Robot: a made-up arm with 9 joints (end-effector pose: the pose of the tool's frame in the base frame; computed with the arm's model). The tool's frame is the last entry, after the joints. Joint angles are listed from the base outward.
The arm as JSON. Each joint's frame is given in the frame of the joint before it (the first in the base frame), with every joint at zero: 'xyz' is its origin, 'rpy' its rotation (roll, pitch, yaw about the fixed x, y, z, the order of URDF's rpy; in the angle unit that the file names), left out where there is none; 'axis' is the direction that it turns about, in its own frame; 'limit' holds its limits. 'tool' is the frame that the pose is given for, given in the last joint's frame.
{
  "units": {
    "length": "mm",
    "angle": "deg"
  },
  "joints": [
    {
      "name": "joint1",
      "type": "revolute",
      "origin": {
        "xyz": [
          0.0,
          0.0,
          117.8
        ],
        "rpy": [
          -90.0,
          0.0,
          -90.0
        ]
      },
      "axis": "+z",
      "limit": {
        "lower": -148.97,
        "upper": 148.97
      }
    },
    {
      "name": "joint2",
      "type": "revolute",
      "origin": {
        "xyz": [
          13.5,
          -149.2,
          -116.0
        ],
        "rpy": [
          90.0,
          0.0,
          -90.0
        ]
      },
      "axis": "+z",
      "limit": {
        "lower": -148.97,
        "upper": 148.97
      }
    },
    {
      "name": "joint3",
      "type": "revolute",
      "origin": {
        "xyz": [
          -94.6,
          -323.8,
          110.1
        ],
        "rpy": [
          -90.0,
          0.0,
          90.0
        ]
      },
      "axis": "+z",
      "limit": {
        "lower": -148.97,
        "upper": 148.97
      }
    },
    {
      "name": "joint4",
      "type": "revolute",
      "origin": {
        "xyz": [
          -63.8,
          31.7,
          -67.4
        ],
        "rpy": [
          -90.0,
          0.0,
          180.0
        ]
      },
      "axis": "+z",
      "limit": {
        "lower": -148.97,
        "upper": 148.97
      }
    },
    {
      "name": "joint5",
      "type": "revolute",
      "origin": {
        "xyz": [
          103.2,
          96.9,
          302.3
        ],
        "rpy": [
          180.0,
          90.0,
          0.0
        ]
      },
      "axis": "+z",
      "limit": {
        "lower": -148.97,
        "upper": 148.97
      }
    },
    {
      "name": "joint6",
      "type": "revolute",
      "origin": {
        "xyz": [
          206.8,
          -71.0,
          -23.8
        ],
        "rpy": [
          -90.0,
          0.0,
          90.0
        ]
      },
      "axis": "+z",
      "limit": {
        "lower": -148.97,
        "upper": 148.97
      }
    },
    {
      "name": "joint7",
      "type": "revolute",
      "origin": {
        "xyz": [
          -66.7,
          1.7,
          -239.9
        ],
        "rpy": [
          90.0,
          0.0,
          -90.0
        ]
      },
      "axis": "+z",
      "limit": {
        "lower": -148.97,
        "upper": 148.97
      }
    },
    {
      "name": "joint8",
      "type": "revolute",
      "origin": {
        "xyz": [
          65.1,
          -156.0,
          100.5
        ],
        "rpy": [
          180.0,
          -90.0,
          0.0
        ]
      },
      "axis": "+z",
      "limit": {
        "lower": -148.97,
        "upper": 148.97
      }
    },
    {
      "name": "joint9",
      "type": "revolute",
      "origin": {
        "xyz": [
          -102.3,
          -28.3,
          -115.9
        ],
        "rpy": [
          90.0,
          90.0,
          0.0
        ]
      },
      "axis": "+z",
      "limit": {
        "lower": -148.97,
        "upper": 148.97
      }
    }
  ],
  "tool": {
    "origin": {
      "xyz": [
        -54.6,
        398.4,
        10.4
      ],
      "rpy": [
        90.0,
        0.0,
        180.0
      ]
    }
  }
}
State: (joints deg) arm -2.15 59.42 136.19 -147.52 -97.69 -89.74 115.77 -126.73 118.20
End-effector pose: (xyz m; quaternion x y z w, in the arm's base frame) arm -0.4470 -0.5587 0.2171 0.0433 0.2125 -0.7127 0.6671
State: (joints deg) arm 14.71 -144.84 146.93 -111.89 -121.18 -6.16 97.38 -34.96 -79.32
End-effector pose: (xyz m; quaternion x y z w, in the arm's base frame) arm -0.6048 -0.4920 0.8446 0.3295 -0.1876 -0.4791 0.7916
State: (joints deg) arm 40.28 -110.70 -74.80 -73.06 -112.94 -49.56 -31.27 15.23 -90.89
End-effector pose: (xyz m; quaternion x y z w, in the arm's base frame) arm 0.4912 -0.1114 -0.4663 0.4074 0.1483 -0.0038 0.9011
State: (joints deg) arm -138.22 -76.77 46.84 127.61 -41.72 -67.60 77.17 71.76 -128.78
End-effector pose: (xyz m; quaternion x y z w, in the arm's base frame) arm -0.0586 0.3722 0.5810 -0.0676 -0.1636 0.3648 0.9141
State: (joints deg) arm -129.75 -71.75 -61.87 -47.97 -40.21 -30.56 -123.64 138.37 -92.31
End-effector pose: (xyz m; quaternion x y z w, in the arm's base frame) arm -0.5195 -0.5368 0.6140 0.8287 0.1223 -0.2574 0.4816
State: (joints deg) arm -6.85 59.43 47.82 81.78 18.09 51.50 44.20 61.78 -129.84
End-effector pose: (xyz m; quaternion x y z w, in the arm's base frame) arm -0.1013 -0.2333 0.9313 -0.3919 0.3240 -0.8433 0.1743
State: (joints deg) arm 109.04 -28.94 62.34 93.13 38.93 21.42 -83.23 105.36 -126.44
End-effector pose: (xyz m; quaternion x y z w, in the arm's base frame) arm -0.2168 0.0357 0.0224 -0.3797 0.6349 -0.2922 0.6061
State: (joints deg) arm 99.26 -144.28 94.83 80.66 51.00 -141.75 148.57 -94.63 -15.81
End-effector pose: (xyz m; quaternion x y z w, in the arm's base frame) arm 0.1437 0.0826 0.7195 -0.1555 0.2905 -0.6620 0.6732
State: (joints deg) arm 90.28 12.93 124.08 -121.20 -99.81 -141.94 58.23 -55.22 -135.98
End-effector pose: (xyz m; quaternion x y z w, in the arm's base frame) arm 0.3856 0.7266 0.5361 -0.5584 -0.1448 -0.7818 0.2367
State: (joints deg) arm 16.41 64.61 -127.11 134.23 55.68 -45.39 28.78 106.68 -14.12
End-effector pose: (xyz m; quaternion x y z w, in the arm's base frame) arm 0.3466 0.0541 0.2559 0.1920 0.9162 -0.0035 0.3518
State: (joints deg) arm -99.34 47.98 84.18 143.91 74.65 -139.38 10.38 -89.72 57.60
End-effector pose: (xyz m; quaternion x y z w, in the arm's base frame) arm 0.0224 0.7334 0.0229 -0.1488 -0.1060 0.6363 0.7495
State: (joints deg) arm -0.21 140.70 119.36 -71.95 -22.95 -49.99 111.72 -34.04 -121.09
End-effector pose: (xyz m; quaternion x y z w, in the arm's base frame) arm 0.3012 0.8120 0.1326 0.5920 0.5777 0.5403 0.1548
